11 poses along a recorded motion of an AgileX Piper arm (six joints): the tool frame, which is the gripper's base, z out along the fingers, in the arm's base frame.
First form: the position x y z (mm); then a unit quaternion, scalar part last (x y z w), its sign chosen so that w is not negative.
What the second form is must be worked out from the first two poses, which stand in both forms.
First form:
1: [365 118 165 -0.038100 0.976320 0.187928 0.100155]
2: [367 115 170 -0.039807 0.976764 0.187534 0.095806]
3: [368 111 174 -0.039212 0.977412 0.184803 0.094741]
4: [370 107 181 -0.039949 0.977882 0.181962 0.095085]
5: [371 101 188 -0.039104 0.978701 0.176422 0.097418]
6: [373 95 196 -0.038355 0.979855 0.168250 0.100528]
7: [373 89 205 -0.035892 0.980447 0.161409 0.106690]
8: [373 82 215 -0.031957 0.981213 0.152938 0.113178]
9: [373 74 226 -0.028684 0.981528 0.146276 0.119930]
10: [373 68 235 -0.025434 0.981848 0.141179 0.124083]
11: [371 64 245 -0.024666 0.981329 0.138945 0.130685]
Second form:
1:
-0.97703 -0.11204 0.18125 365
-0.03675 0.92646 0.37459 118
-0.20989 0.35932 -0.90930 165
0 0 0 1

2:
-0.97847 -0.11370 0.17223 367
-0.04183 0.92649 0.37398 115
-0.20209 0.35873 -0.91130 170
0 0 0 1

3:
-0.97897 -0.11167 0.17071 368
-0.04164 0.92862 0.36869 111
-0.19970 0.35383 -0.91374 174
0 0 0 1

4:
-0.97873 -0.11273 0.17143 370
-0.04353 0.93059 0.36347 107
-0.20050 0.34828 -0.91570 181
0 0 0 1

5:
-0.97796 -0.11092 0.17689 371
-0.04217 0.93469 0.35295 101
-0.20448 0.33771 -0.91877 188
0 0 0 1

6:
-0.97685 -0.10899 0.18410 373
-0.04134 0.94044 0.33743 95
-0.20991 0.32201 -0.92317 196
0 0 0 1

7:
-0.97466 -0.10482 0.19762 373
-0.03594 0.94532 0.32416 89
-0.22079 0.30885 -0.92513 205
0 0 0 1

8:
-0.97234 -0.09733 0.21233 373
-0.02809 0.95118 0.30736 82
-0.23188 0.29290 -0.92760 215
0 0 0 1

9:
-0.96959 -0.09139 0.22704 373
-0.02122 0.95556 0.29403 74
-0.24382 0.28027 -0.92844 226
0 0 0 1

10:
-0.96791 -0.08498 0.23648 373
-0.01491 0.95884 0.28354 68
-0.25084 0.27092 -0.92934 235
0 0 0 1

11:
-0.96463 -0.08473 0.24964 371
-0.01209 0.96017 0.27915 64
-0.26334 0.26625 -0.92723 245
0 0 0 1

